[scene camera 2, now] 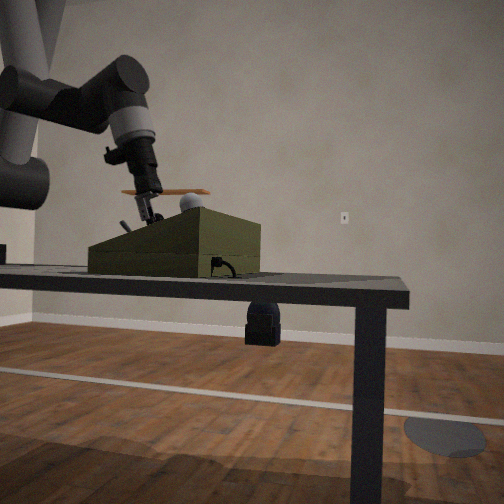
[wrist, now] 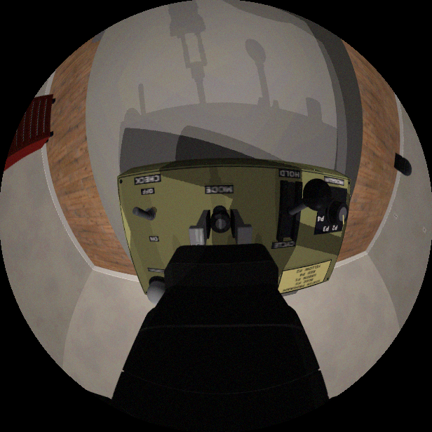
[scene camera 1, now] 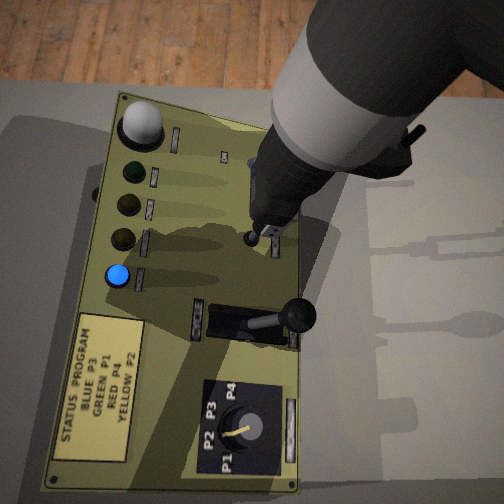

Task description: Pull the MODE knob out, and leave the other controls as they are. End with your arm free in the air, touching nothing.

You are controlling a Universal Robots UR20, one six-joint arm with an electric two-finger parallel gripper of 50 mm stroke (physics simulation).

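The MODE knob (scene camera 1: 251,238) (wrist: 220,221) is a small dark round knob on the sloped olive panel (scene camera 1: 175,365) (scene camera 2: 170,245) (wrist: 260,185), beside the MODE label (wrist: 219,189). My gripper (scene camera 1: 257,233) (scene camera 2: 150,220) (wrist: 220,217) is shut on it, with one finger on each side of the knob in the wrist view. In scene camera 1, a short grey stem shows at the fingertips, and the fingers hide part of the knob. How far the knob stands out is hard to tell. The blue lamp (scene camera 1: 118,275) is lit.
The black ball lever (scene camera 1: 297,315) (wrist: 316,194) leans to the HOLD end of its slot. The rotary selector (scene camera 1: 247,426) (wrist: 342,214) points toward P2. The CHECK toggle (scene camera 2: 125,226) (wrist: 145,213) and the white dome (scene camera 1: 142,122) (scene camera 2: 191,201) (wrist: 156,291) also stand up from the panel.
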